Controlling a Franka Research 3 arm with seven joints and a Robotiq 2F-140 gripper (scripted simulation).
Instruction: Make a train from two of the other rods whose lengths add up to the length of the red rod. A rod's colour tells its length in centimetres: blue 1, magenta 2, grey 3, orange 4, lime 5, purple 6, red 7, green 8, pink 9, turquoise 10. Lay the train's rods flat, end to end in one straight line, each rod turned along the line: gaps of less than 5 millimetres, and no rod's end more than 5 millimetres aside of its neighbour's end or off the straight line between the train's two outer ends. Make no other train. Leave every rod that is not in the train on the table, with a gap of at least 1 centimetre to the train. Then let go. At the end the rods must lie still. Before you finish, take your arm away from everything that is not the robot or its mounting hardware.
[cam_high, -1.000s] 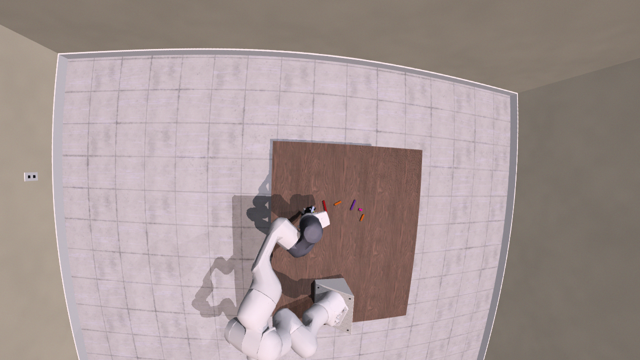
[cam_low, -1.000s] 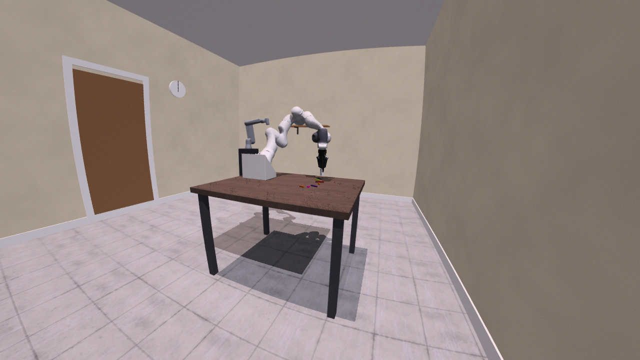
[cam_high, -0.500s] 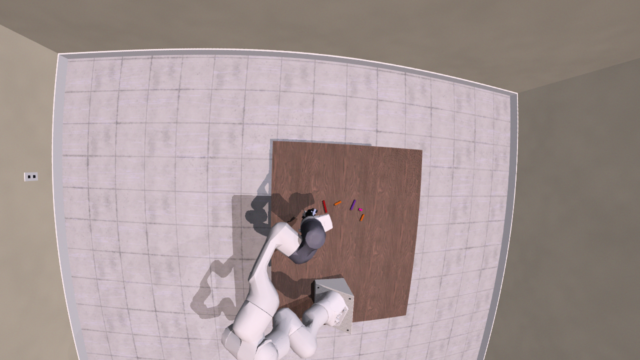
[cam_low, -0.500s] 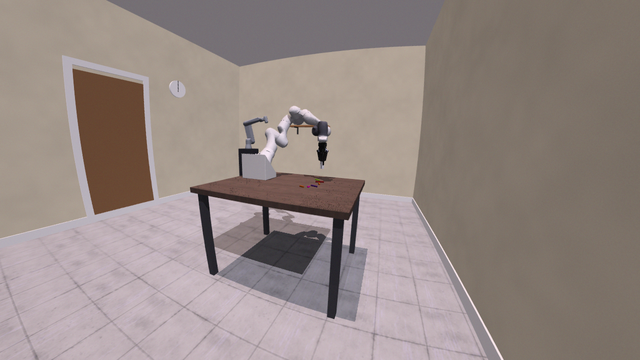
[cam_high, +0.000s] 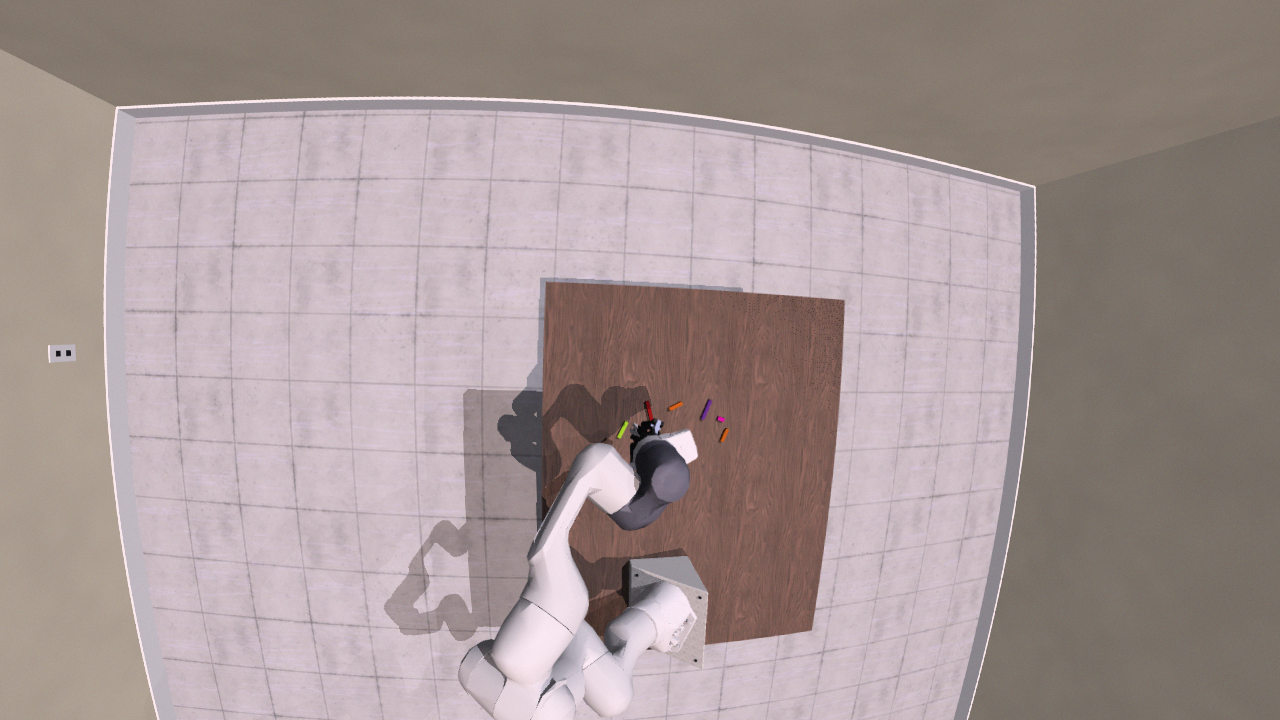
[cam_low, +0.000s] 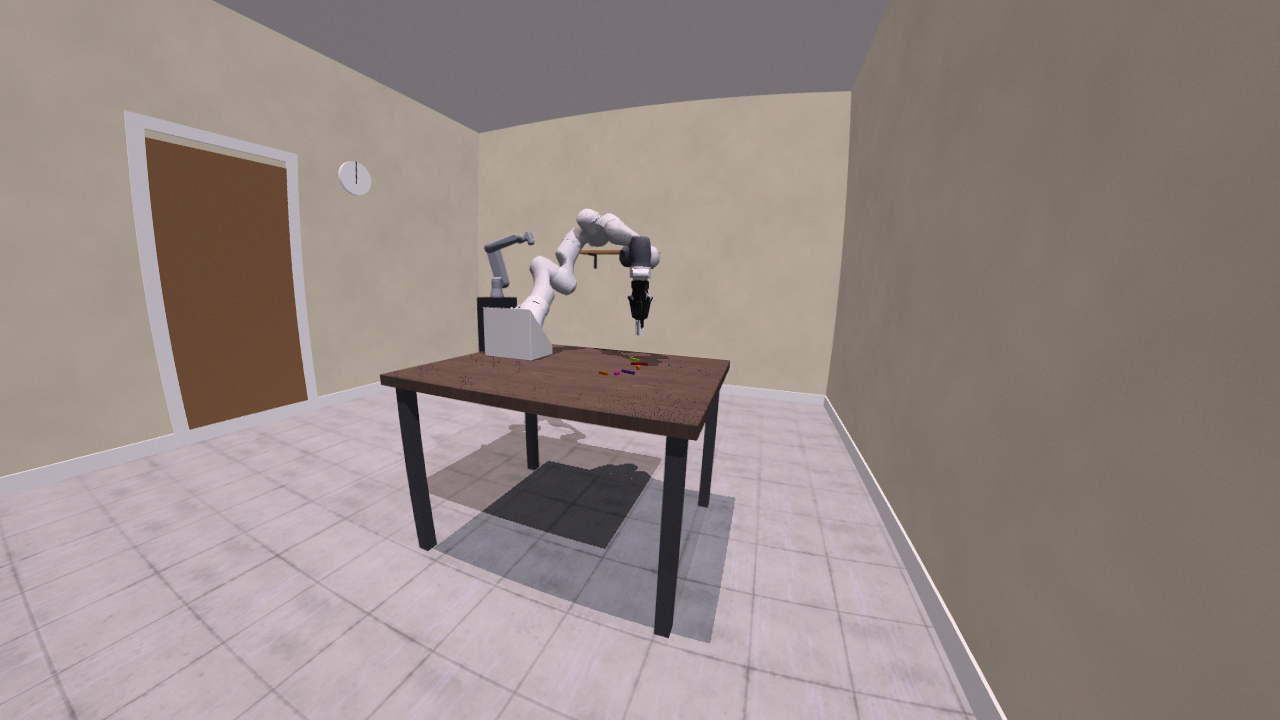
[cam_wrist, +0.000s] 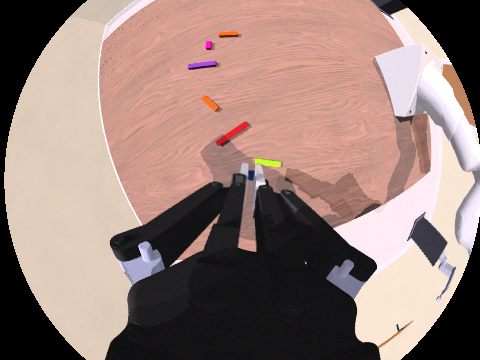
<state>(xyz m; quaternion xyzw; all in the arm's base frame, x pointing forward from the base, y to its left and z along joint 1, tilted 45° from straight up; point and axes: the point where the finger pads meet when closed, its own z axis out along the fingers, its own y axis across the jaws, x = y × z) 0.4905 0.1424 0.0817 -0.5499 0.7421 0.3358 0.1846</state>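
Right now the magenta rod is 30 mm ahead of my hand, 260 mm to the right of it and 150 mm below it. Also, from my hand: small blue rod (30 mm below); then red rod (30 mm ahead, 50 mm to the right, 150 mm below); then lime rod (30 mm behind, 20 mm to the left, 150 mm below).
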